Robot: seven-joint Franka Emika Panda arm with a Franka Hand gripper.
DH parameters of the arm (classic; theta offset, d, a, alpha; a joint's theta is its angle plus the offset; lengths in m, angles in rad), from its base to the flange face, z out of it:
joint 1: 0 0.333 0 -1.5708
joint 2: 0 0 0 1.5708
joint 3: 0 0.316 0.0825 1.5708
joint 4: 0 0 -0.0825 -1.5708
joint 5: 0 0.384 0 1.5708
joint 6: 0 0 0.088 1.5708
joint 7: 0 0.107 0 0
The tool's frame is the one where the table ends.
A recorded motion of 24 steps. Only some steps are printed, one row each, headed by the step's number.
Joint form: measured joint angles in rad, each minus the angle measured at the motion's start. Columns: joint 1, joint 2, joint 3, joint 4, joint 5, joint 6, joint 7.
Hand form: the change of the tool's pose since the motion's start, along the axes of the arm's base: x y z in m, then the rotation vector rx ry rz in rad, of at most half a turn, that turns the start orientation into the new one. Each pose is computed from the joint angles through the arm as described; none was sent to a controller.
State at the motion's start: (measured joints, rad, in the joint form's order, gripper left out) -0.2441 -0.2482 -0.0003 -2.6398 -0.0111 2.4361 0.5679
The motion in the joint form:
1: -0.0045 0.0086 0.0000 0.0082 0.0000 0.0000 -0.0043
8: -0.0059 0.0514 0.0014 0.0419 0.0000 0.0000 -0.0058
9: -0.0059 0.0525 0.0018 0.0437 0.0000 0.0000 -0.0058
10: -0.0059 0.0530 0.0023 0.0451 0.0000 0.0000 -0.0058
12: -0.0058 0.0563 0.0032 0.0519 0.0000 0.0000 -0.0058
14: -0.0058 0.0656 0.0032 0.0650 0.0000 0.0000 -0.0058
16: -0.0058 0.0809 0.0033 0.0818 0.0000 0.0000 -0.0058
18: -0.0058 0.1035 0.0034 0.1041 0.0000 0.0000 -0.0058
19: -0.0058 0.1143 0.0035 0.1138 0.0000 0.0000 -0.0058
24: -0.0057 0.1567 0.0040 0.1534 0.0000 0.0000 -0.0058
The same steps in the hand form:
1: 0.0021 -0.0025 -0.0002 -0.0001 0.0005 -0.0002
8: 0.0128 -0.0052 -0.0045 0.0018 0.0094 0.0013
9: 0.0134 -0.0052 -0.0042 0.0016 0.0087 0.0017
10: 0.0139 -0.0051 -0.0038 0.0013 0.0079 0.0021
12: 0.0161 -0.0052 -0.0025 0.0002 0.0045 0.0031
14: 0.0203 -0.0063 -0.0011 -0.0007 0.0008 0.0031
16: 0.0256 -0.0076 -0.0009 -0.0010 -0.0006 0.0032
18: 0.0326 -0.0093 -0.0017 -0.0009 -0.0004 0.0034
19: 0.0357 -0.0100 -0.0026 -0.0006 0.0007 0.0035
24: 0.0482 -0.0128 -0.0057 0.0002 0.0034 0.0041

